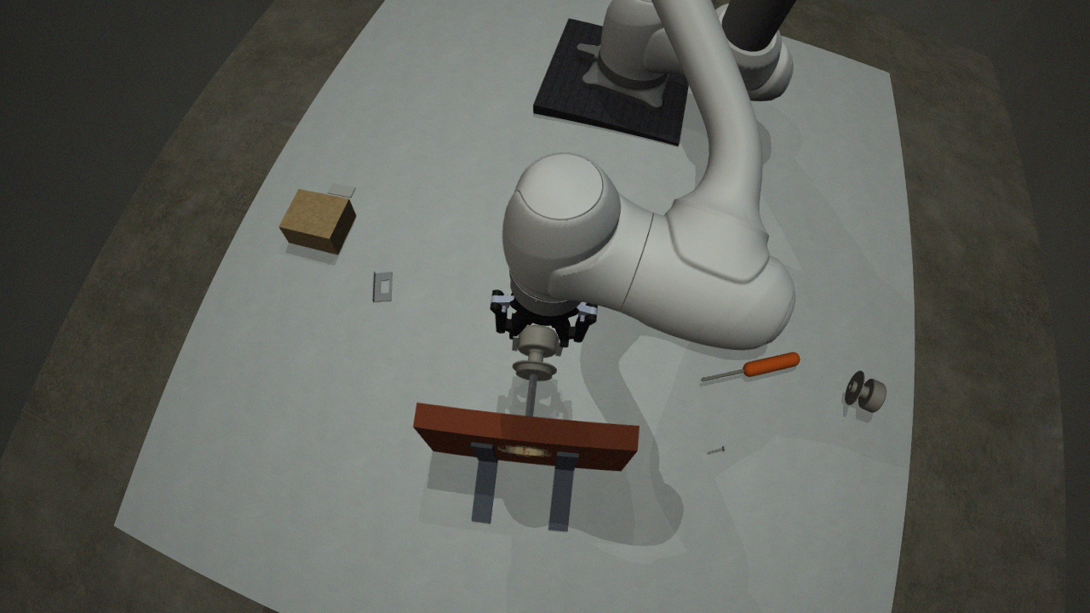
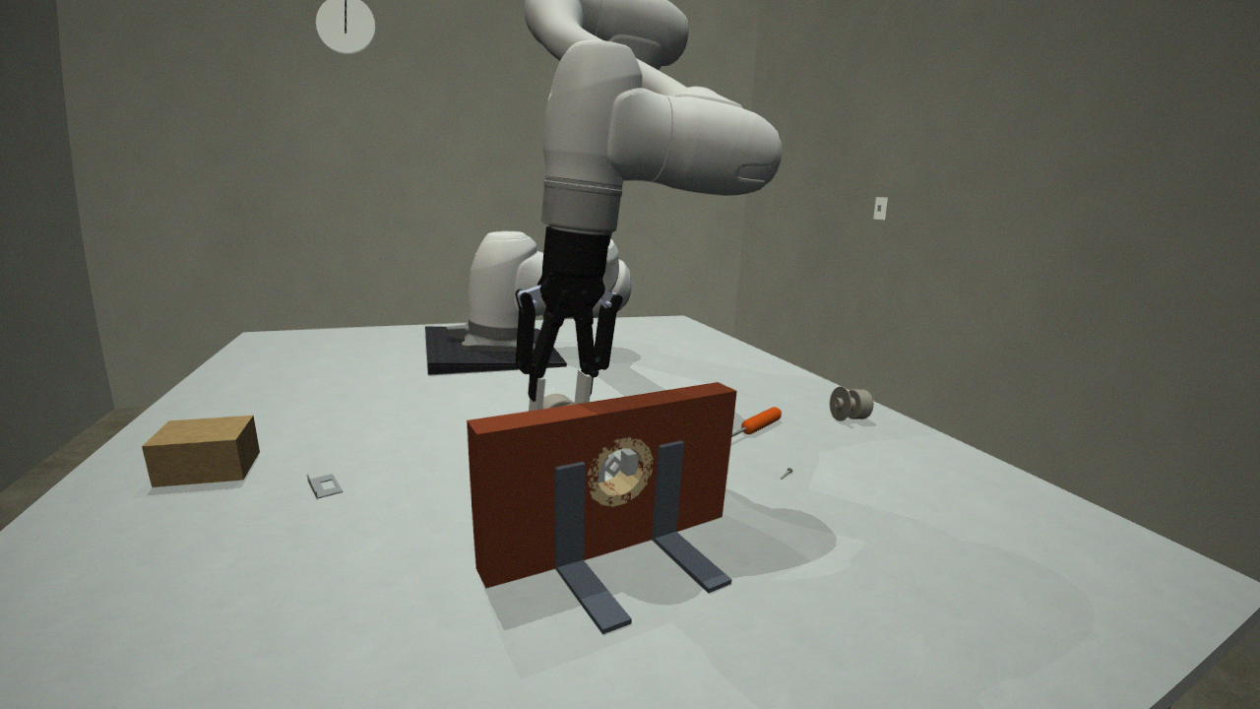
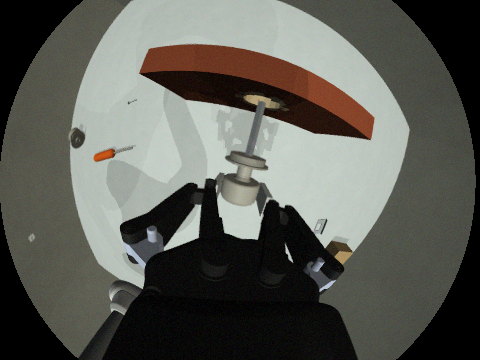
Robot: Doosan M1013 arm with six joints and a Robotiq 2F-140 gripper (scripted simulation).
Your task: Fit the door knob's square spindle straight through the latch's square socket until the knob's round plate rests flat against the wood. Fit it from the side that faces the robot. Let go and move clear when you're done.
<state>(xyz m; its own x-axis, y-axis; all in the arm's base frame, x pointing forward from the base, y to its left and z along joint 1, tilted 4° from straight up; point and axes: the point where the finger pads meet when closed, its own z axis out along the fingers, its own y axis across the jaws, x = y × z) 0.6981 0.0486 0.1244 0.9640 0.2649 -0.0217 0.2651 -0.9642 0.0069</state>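
Now: hand 140 mm short of the square socket, 40 mm to the right of it and 30 mm above it. The rest, counted from my hand: cardboard box 100 mm behind, 490 mm to the right, 90 mm below; then red-brown wood panel 140 mm ahead, 40 mm to the left, 30 mm below; then orange-handled screwdriver 120 mm behind, 340 mm to the left, 110 mm below.
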